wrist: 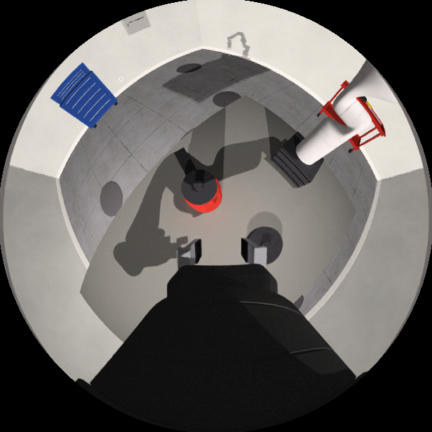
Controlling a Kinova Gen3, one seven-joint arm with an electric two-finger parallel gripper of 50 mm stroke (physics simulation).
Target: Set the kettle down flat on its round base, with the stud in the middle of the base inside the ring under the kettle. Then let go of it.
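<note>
The kettle (203, 197) stands in the wrist view left of and above the fingers, apart from the base. Its red body shows below a black disc with a small round feature in the middle, and a black handle part sticks out to the upper left. The underside does not show. The round dark base (273, 241) lies on the table to the right, with a small stud in its middle, partly behind the right finger. No kettle is on it. My gripper (220, 246) is open, with nothing between the fingers, and appears above the table between kettle and base, nearer the base in the view.
The black mount (294, 167) of the white robot arm (322, 140) stands at the upper right of the table (225, 300). Beyond the table edge are a red-framed cart (334, 114) and a blue slatted object (84, 100). Arm shadows fall across the table.
</note>
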